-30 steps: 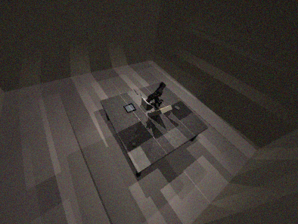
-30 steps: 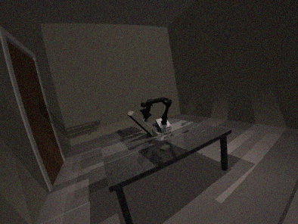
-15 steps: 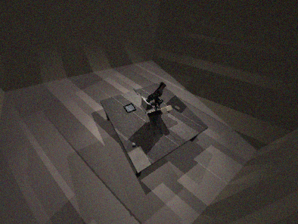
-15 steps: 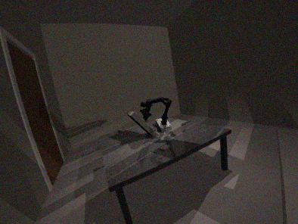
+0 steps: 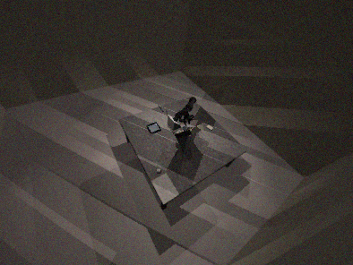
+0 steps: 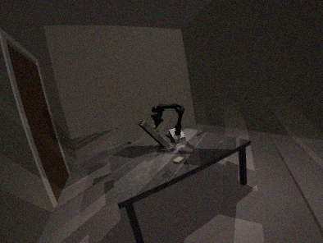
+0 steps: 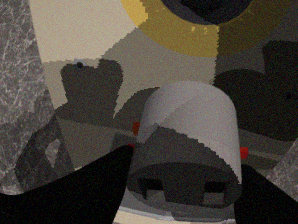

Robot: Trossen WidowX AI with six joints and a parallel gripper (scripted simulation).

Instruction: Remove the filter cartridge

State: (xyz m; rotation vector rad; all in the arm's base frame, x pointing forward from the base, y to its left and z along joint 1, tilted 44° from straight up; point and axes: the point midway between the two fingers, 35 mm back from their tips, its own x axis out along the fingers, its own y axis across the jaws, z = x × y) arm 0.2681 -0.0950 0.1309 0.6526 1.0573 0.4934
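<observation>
Right now my gripper tip is 310 mm past the tray, 310 mm to the left of it and 250 mm above it. From my gripper tip the other things lie so: round grey filter cartridge (right at my gripper tip); pale block (20 mm behind, 450 mm to the left, 250 mm below).
</observation>
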